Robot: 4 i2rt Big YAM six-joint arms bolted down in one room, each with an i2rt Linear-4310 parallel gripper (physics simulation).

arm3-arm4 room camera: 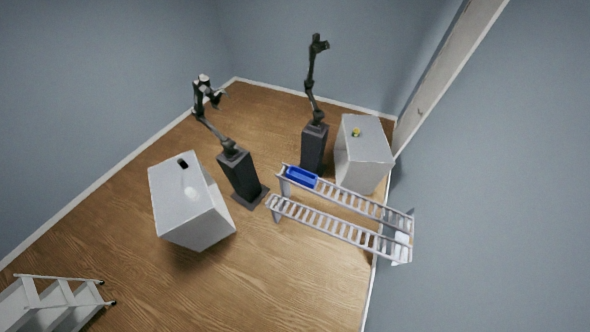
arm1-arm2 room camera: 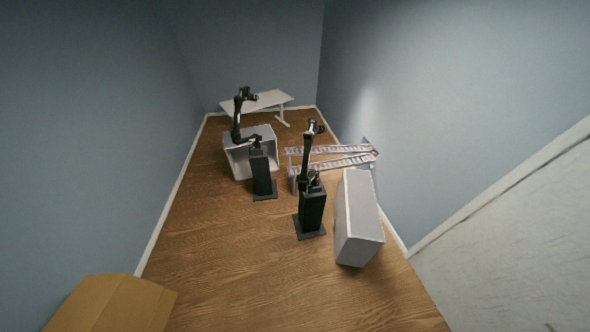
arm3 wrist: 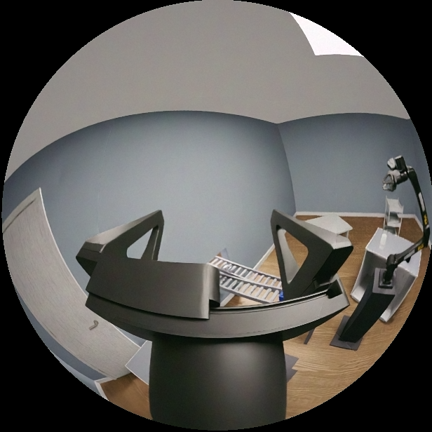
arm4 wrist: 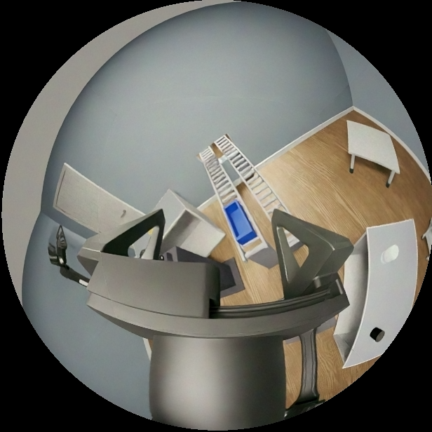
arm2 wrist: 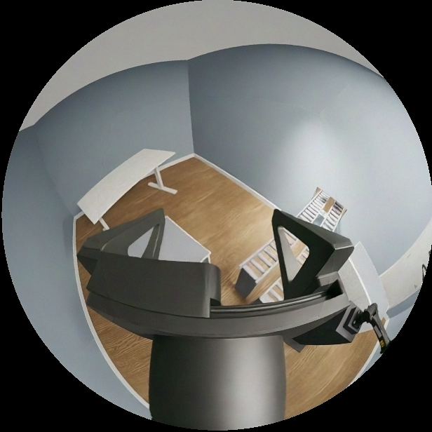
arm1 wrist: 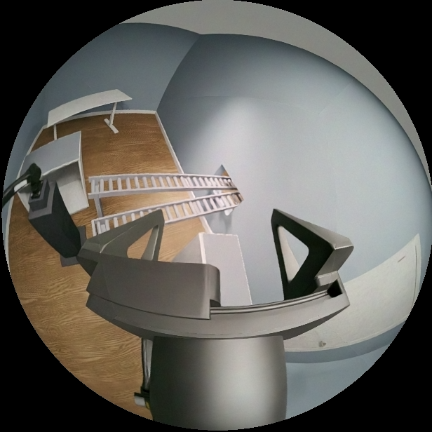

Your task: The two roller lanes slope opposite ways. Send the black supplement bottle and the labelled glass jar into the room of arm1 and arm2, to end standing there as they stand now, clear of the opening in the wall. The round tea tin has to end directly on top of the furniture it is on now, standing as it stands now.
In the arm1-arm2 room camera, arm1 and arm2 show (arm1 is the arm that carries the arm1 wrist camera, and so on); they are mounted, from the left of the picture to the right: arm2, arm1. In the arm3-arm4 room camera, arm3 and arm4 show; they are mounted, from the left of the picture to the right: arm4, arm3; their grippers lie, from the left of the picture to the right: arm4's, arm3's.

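The black supplement bottle (arm4 wrist: 377,334) (arm3-arm4 room camera: 183,163) and the pale glass jar (arm4 wrist: 389,253) (arm3-arm4 room camera: 191,193) stand apart on a white cabinet (arm4 wrist: 392,295) (arm3-arm4 room camera: 172,215). The small yellow-green tea tin (arm3-arm4 room camera: 355,132) stands on another white cabinet (arm3-arm4 room camera: 370,150). An empty blue tray (arm4 wrist: 240,222) (arm3-arm4 room camera: 301,177) sits at the near end of one roller lane (arm3-arm4 room camera: 350,200); the other roller lane (arm3-arm4 room camera: 325,222) runs beside it. The arm1 gripper (arm1 wrist: 218,212), arm2 gripper (arm2 wrist: 218,212), arm3 gripper (arm3 wrist: 218,212) and arm4 gripper (arm4 wrist: 218,212) are raised, open and empty. The jar's label is too small to read.
Both lanes reach the wall opening. In the arm1-arm2 room camera are an open-fronted cabinet (arm1-arm2 room camera: 250,135), a long cabinet (arm1-arm2 room camera: 361,205) beside the lanes, a white table (arm1-arm2 room camera: 260,101) and a cardboard box (arm1-arm2 room camera: 110,305). A shelf cart (arm3-arm4 room camera: 62,292) stands in the other room.
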